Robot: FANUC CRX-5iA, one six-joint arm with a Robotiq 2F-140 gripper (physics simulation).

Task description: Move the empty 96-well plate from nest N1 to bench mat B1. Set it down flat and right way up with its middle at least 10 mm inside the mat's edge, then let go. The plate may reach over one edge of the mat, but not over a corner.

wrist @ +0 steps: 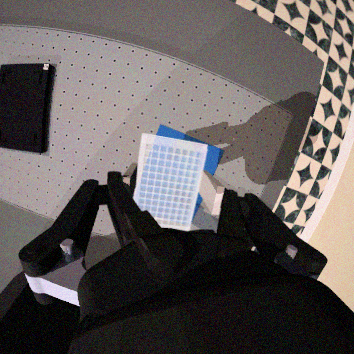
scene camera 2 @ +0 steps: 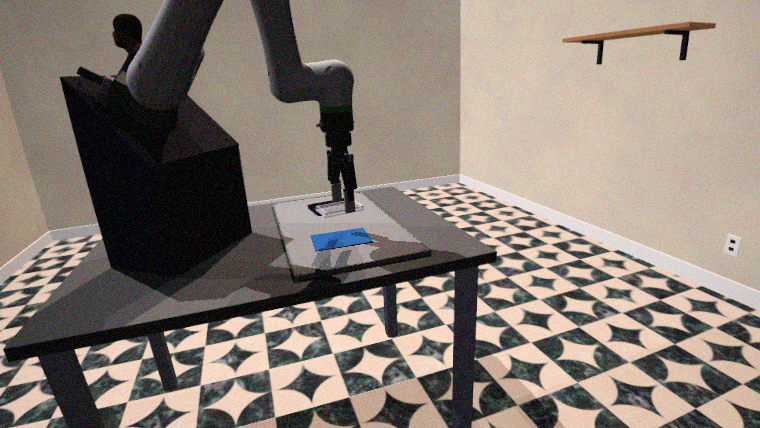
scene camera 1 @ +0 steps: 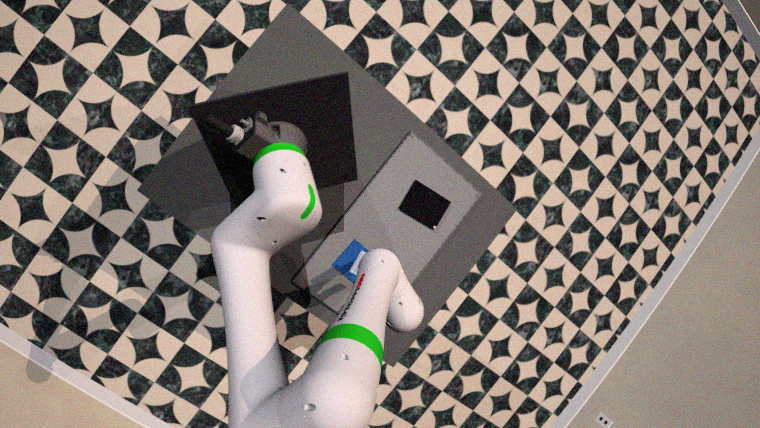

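Seen in the pictures: gripper, fingertip midpoint: [wrist: 168, 176] [scene camera 2: 343, 208]; arm's base, origin of the base link: [scene camera 2: 150, 111] [scene camera 1: 276, 146].
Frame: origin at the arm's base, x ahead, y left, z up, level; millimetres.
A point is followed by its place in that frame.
The white 96-well plate [scene camera 1: 357, 263] @(x 414, y -195, z -314 mm) [scene camera 2: 328, 210] @(x 426, y -214, z -315 mm) [wrist: 172, 182] @(x 478, y -195, z -315 mm) is held between the fingers of my gripper [scene camera 2: 343, 199] @(x 482, y -190, z -326 mm) [wrist: 168, 176] @(x 482, y -190, z -326 mm), which is shut on its two sides. The plate looks about level and is raised above the blue bench mat B1 [scene camera 1: 346, 258] @(x 395, y -214, z -410 mm) [scene camera 2: 340, 239] @(x 452, y -221, z -410 mm) [wrist: 213, 157] @(x 511, y -275, z -410 mm). In the wrist view it covers much of the mat and is turned relative to it; blue shows through the wells. In scene camera 1 the arm hides my gripper and part of both plate and mat. The black nest N1 [scene camera 1: 424, 205] @(x 541, y 104, z -400 mm) [wrist: 24, 107] @(x 545, y 90, z -400 mm) is empty.
The grey perforated board [scene camera 1: 409, 154] @(x 392, y 233, z -412 mm) [scene camera 2: 292, 255] @(x 296, y -255, z -412 mm) [wrist: 100, 70] @(x 625, y -46, z -412 mm) bears the nest and the mat, and lies on the dark table [scene camera 1: 478, 223] @(x 784, y 163, z -425 mm) [scene camera 2: 457, 244] @(x 742, y -413, z -425 mm). A large black block [scene camera 1: 329, 106] @(x 57, y 143, z 55 mm) [scene camera 2: 175, 212] @(x 22, y -167, z -257 mm) stands beside the board. A person [scene camera 2: 127, 34] shows behind the block.
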